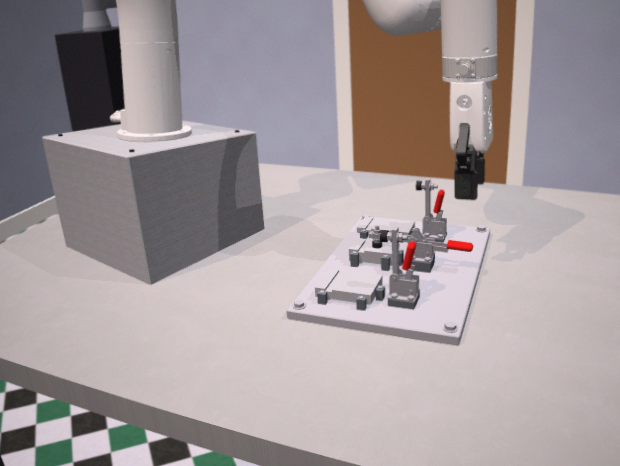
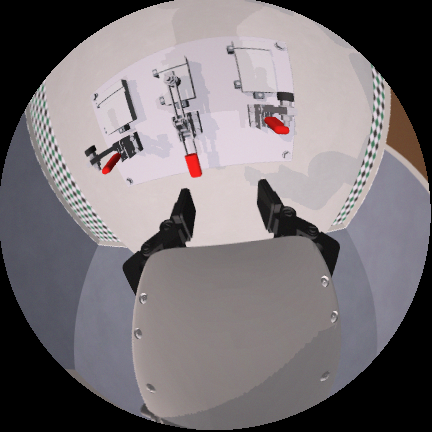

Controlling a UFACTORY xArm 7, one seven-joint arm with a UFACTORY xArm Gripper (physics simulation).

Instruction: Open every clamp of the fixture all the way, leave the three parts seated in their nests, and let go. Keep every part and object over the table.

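Places are measured from the arm's base along level axes (x left, y down, z back), in metres.
Where they show: gripper, fingertip midpoint: point(image 1: 470, 191) point(image 2: 224, 194); arm's base, origin of the base link: point(image 1: 155, 135).
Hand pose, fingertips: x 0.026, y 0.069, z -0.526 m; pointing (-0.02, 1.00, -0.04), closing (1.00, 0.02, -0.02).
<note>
Things, the pixels of their top centre, and the offset from my fingertips. "pt": a spot on its surface instead. Level surfaces: height alone.
- middle clamp, middle of its top: point(image 2: 178, 128) point(image 1: 420, 229) dx -0.040, dy +0.051, dz +0.065 m
- middle part, middle of its top: point(image 2: 173, 78) point(image 1: 374, 245) dx -0.040, dy +0.087, dz +0.137 m
- far clamp, surface spot: point(image 2: 260, 115) point(image 1: 432, 220) pt dx +0.061, dy +0.079, dz +0.066 m
- far part, middle of its top: point(image 2: 255, 64) point(image 1: 386, 224) dx +0.070, dy +0.097, dz +0.147 m
- table, its level: dy +0.128 m
The fixture plate point(image 1: 451, 290) point(image 2: 232, 145) carries three clamps. The middle clamp point(image 1: 422, 248) point(image 2: 184, 125) is closed: its arm lies over the middle part point(image 1: 364, 248) point(image 2: 184, 90), and its red handle point(image 1: 460, 245) point(image 2: 193, 165) points flat outward. The near clamp point(image 1: 403, 286) point(image 2: 129, 145) and far clamp point(image 1: 434, 226) point(image 2: 260, 115) stand open, arms upright, clear of the near part point(image 1: 353, 285) point(image 2: 112, 109) and far part point(image 1: 393, 225) point(image 2: 256, 69). All three parts sit in their nests. My gripper point(image 1: 473, 187) point(image 2: 224, 194) is open and empty, above and outward of the handle side.
The raised red handles of the near clamp point(image 1: 409, 255) point(image 2: 111, 163) and far clamp point(image 1: 439, 201) point(image 2: 276, 125) stand on either side of the middle one. The grey robot pedestal point(image 1: 195, 200) stands on the table point(image 1: 225, 340) beyond the part side of the plate.
</note>
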